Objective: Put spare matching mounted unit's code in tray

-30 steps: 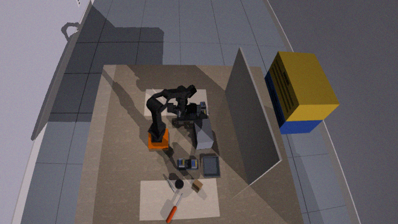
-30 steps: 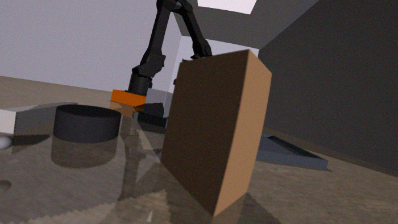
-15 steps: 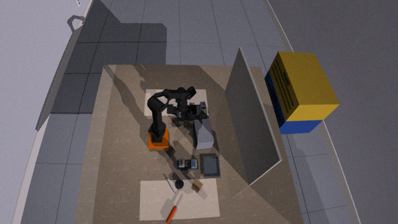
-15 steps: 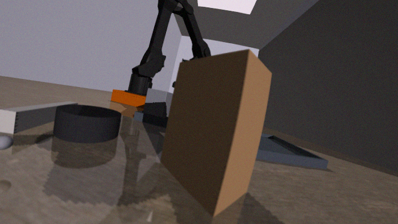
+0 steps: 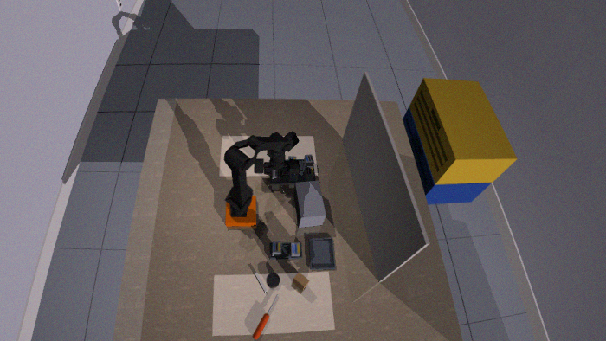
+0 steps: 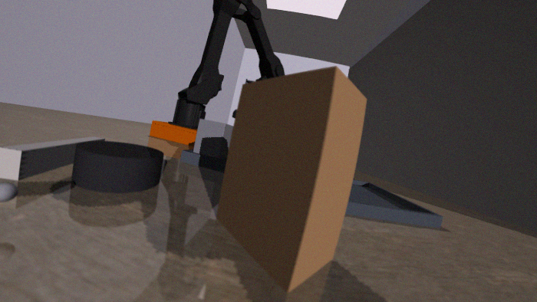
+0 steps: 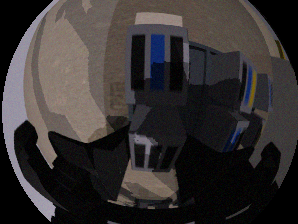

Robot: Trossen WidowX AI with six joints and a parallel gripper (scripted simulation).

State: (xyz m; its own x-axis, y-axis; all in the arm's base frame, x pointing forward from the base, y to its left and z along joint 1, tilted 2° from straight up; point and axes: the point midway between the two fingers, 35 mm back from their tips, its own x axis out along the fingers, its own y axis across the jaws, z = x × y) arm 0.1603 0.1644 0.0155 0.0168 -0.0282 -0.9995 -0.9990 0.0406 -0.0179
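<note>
Now: gripper tip 360 mm to the left of the tray, 170 mm short of it and 10 mm above it. The rest, counted from my gripper tip: grey mounted unit 150 mm to the right, 130 mm ahead, 30 mm above; grey spare 30 mm above; white panel 360 mm ahead, 210 mm above, 140 mm to the right.
</note>
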